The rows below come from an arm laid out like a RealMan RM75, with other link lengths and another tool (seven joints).
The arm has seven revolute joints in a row. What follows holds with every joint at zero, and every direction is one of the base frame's.
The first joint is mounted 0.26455 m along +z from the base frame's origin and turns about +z.
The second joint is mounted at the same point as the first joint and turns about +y.
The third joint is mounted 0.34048 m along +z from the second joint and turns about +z.
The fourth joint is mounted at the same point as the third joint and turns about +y.
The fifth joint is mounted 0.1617 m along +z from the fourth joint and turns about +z.
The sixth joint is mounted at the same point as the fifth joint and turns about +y.
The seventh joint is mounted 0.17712 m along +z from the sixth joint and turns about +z.
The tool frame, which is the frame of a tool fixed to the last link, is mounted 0.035 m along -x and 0.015 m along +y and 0.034 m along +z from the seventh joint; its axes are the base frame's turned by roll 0, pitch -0.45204 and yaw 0.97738 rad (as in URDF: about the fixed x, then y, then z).
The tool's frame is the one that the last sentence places.
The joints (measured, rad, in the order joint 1, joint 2, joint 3, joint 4, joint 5, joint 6, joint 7), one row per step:
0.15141, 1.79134, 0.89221, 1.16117, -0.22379, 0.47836, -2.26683
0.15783, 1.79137, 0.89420, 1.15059, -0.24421, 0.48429, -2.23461
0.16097, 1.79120, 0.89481, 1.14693, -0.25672, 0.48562, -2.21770
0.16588, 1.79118, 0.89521, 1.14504, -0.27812, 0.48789, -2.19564
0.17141, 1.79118, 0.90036, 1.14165, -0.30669, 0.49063, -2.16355
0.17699, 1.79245, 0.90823, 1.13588, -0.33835, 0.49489, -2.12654
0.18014, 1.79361, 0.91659, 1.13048, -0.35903, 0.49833, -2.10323
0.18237, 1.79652, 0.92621, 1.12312, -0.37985, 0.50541, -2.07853
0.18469, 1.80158, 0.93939, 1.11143, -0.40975, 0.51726, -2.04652
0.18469, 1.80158, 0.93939, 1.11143, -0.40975, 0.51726, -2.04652
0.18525, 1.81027, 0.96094, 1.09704, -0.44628, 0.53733, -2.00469
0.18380, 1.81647, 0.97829, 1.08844, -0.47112, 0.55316, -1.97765
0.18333, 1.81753, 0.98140, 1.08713, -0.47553, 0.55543, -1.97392
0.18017, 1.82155, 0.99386, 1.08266, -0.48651, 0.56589, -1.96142
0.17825, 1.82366, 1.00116, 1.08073, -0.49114, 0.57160, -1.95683
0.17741, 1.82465, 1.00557, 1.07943, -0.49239, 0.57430, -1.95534
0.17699, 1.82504, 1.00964, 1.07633, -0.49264, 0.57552, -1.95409
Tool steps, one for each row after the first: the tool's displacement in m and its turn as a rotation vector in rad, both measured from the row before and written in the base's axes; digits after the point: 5 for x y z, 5 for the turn. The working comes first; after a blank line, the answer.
Tool pose at each row, in the base's axes (x y z in m, rotation vector in rad; the steps are taken from these numbers as rounded here):
0.25213, 0.31223, -0.04058, -1.46843, 1.60155, 1.38335
0.25315, 0.31339, -0.04177, -1.46795, 1.61905, 1.37529
0.25351, 0.31378, -0.04258, -1.46964, 1.62693, 1.36988
0.25261, 0.31379, -0.04409, -1.47986, 1.63379, 1.36417
0.25227, 0.31479, -0.04493, -1.48574, 1.64324, 1.35737
0.25228, 0.31623, -0.04577, -1.48779, 1.65562, 1.35031
0.25288, 0.31779, -0.04571, -1.48596, 1.66165, 1.34626
0.25335, 0.31901, -0.04590, -1.48167, 1.67146, 1.34452
0.25414, 0.32005, -0.04680, -1.47806, 1.68462, 1.34115
0.25414, 0.32005, -0.04680, -1.47806, 1.68462, 1.34115
0.25439, 0.32122, -0.04725, -1.46682, 1.70606, 1.34436
0.25442, 0.32174, -0.04698, -1.45798, 1.71998, 1.34945
0.25453, 0.32180, -0.04694, -1.45683, 1.72122, 1.34997
0.25476, 0.32202, -0.04598, -1.44721, 1.72874, 1.35662
0.25476, 0.32223, -0.04517, -1.44206, 1.73101, 1.36163
0.25488, 0.32264, -0.04448, -1.43824, 1.73134, 1.36481
0.25588, 0.32341, -0.04372, -1.43252, 1.73130, 1.36517

0.00102, 0.00116, -0.00119, -0.01307, 0.00366, -0.00632
0.00036, 0.00039, -0.00081, -0.00714, 0.00029, -0.00227
-0.00090, 0.00001, -0.00151, -0.01047, -0.00122, 0.00365
-0.00034, 0.00100, -0.00084, -0.01042, -0.00018, -0.00015
0.00001, 0.00144, -0.00084, -0.01066, 0.00153, -0.00329
0.00060, 0.00156, 0.00006, -0.00403, 0.00057, -0.00380
0.00047, 0.00122, -0.00019, -0.00491, 0.00430, -0.00507
0.00079, 0.00104, -0.00090, -0.00781, 0.00495, -0.00570
0.00000, 0.00000, 0.00000, 0.00000, 0.00000, 0.00000
0.00025, 0.00117, -0.00045, -0.00840, 0.01434, -0.00936
0.00003, 0.00052, 0.00027, -0.00412, 0.01146, -0.00585
0.00011, 0.00006, 0.00004, -0.00019, 0.00109, -0.00074
0.00023, 0.00022, 0.00096, 0.00077, 0.00916, -0.00493
0.00000, 0.00021, 0.00081, 0.00190, 0.00494, -0.00184
0.00012, 0.00041, 0.00069, 0.00217, 0.00259, -0.00142
0.00100, 0.00077, 0.00076, 0.00256, 0.00066, -0.00385

